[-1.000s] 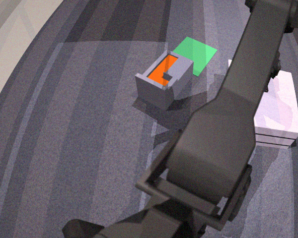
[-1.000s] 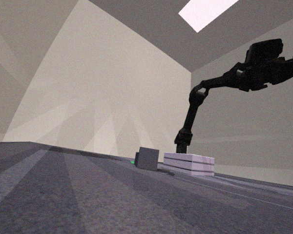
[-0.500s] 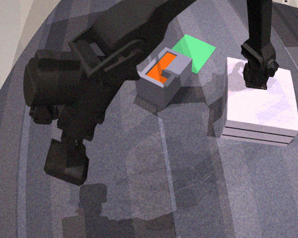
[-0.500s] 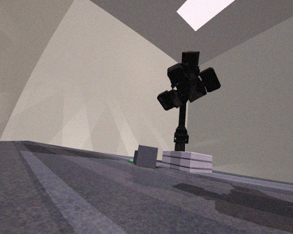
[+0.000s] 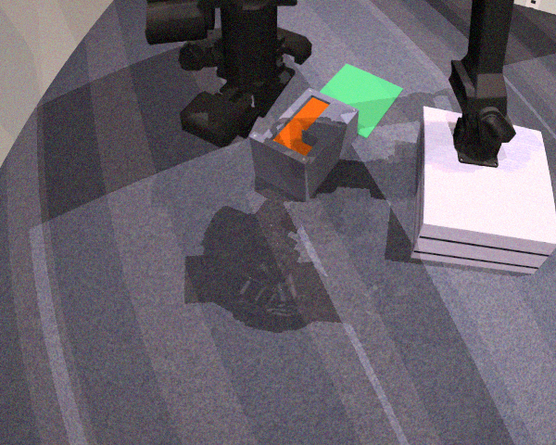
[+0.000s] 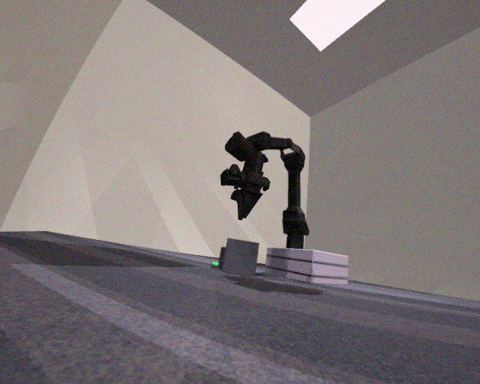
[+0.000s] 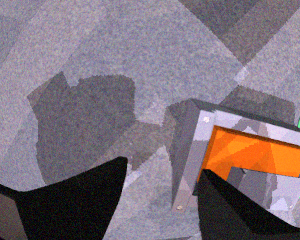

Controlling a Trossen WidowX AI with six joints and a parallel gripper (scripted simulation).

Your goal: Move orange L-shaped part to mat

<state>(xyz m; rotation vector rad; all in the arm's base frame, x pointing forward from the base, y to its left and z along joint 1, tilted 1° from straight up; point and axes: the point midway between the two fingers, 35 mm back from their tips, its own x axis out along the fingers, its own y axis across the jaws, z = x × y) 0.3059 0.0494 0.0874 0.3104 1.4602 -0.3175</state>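
Right now the orange L-shaped part is 100 mm below my gripper tip, 60 mm to the right of it and 60 mm behind it. The rest, counted from my gripper tip: green mat (210 mm to the right, 160 mm below, 130 mm behind).
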